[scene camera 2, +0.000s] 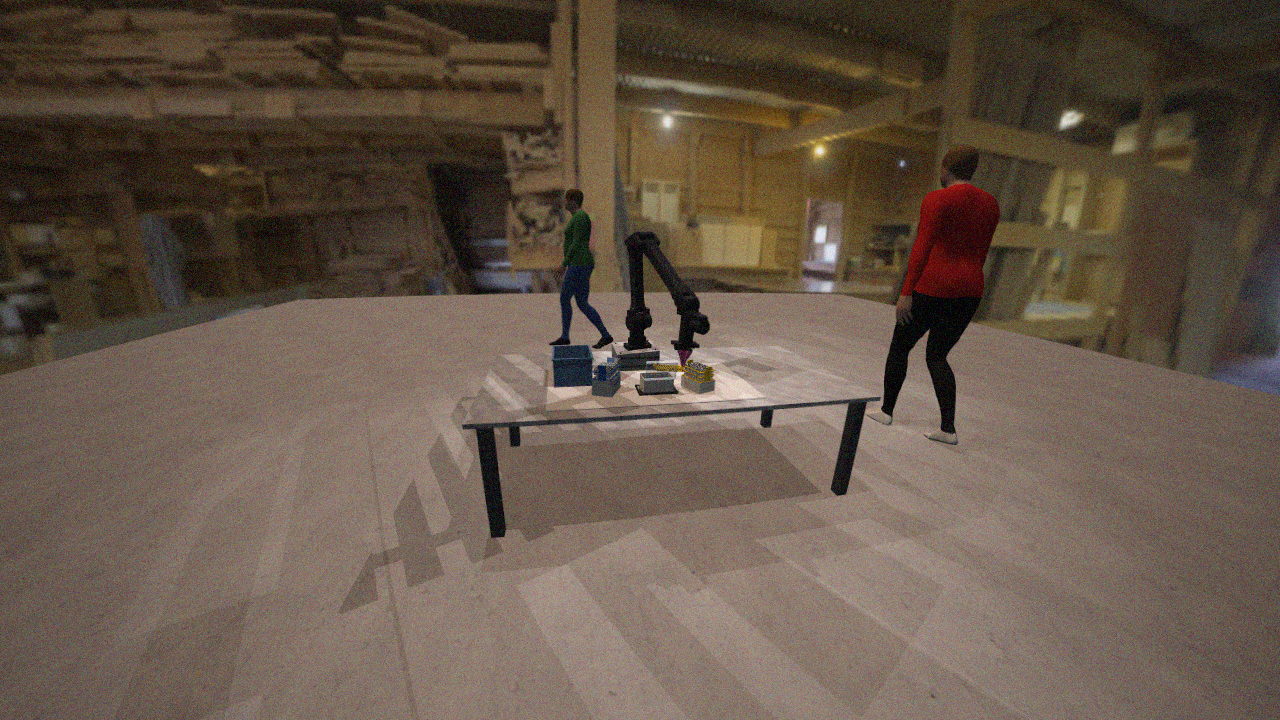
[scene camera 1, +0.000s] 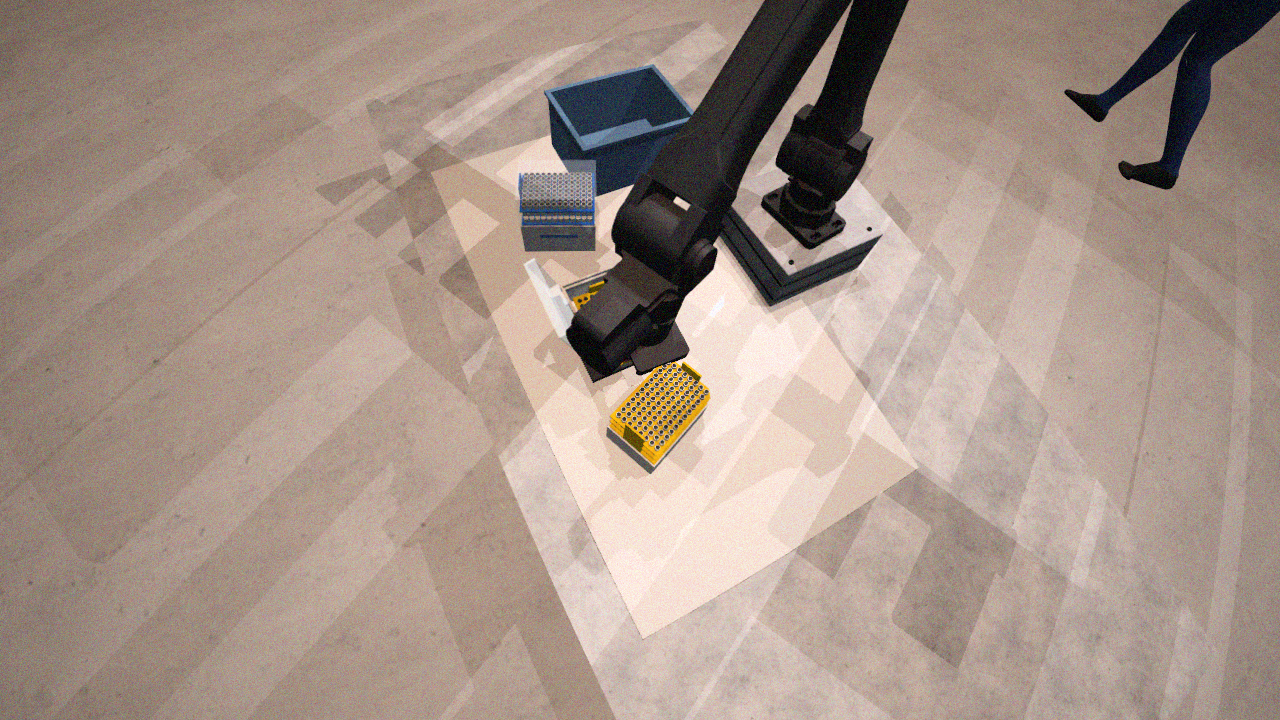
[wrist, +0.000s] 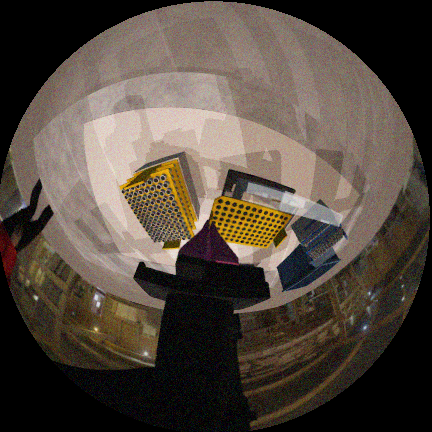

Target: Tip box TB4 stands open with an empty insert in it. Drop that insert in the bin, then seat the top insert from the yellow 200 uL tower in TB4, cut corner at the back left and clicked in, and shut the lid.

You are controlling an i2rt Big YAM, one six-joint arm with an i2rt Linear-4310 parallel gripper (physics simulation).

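Note:
My gripper [scene camera 2: 684,360] [wrist: 208,222] is shut on one end of a yellow insert [scene camera 1: 583,300] [scene camera 2: 664,367] [wrist: 250,220] with rows of dark holes and no tips showing. The insert hangs above TB4, a grey-white box [scene camera 2: 656,383] [wrist: 240,189] whose lid [scene camera 1: 547,300] [wrist: 310,209] stands open. The arm covers much of the box and the fingertips in scene camera 1. The yellow tower [scene camera 1: 657,411] [scene camera 2: 698,377] [wrist: 157,207], a stack of yellow inserts on a grey base, stands beside TB4. The blue bin [scene camera 1: 617,170] [scene camera 2: 571,367] [wrist: 300,270] stands at the other side.
A grey box with blue inserts [scene camera 1: 557,236] [scene camera 2: 605,385] stands between TB4 and the bin. The arm's base plate [scene camera 1: 792,277] is behind the boxes. A person in green [scene camera 2: 579,237] and a person in red [scene camera 2: 953,232] stand away from the table [scene camera 2: 537,415].

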